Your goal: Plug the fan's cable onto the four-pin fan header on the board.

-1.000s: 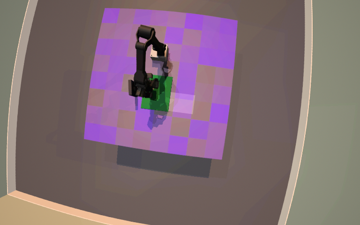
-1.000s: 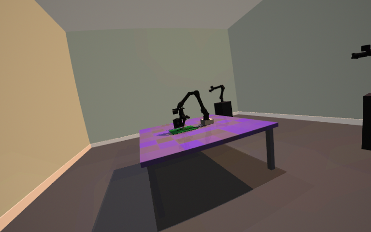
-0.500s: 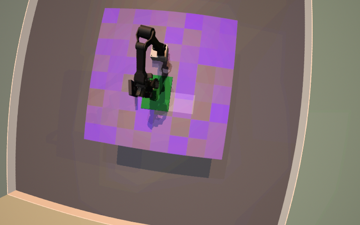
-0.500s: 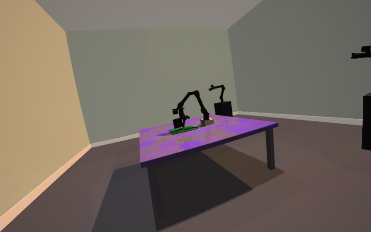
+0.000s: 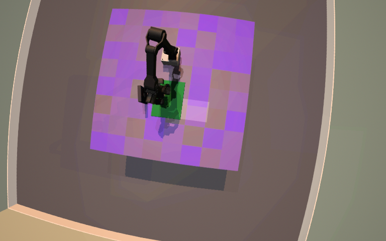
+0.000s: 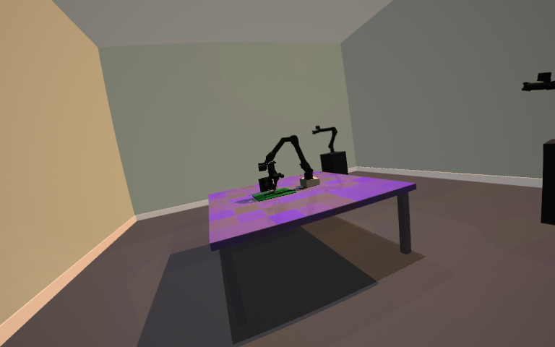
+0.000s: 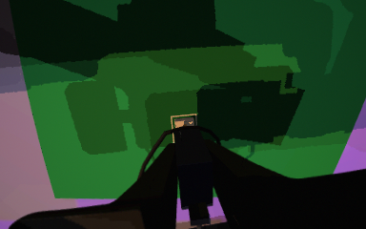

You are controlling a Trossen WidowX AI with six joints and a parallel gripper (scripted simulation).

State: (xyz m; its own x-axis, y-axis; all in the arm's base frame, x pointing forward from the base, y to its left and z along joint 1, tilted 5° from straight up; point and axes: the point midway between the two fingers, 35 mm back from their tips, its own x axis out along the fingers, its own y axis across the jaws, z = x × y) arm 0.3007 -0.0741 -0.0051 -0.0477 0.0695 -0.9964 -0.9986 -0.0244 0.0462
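My gripper tip is 1 cm to the left of the dark fan plug and 1 cm below it. Round my gripper tip: fan (1 cm ahead, 14 cm to the right, 2 cm above); green board (3 cm ahead, 4 cm to the left, 5 cm below); fan header (1 cm to the right, 4 cm below).
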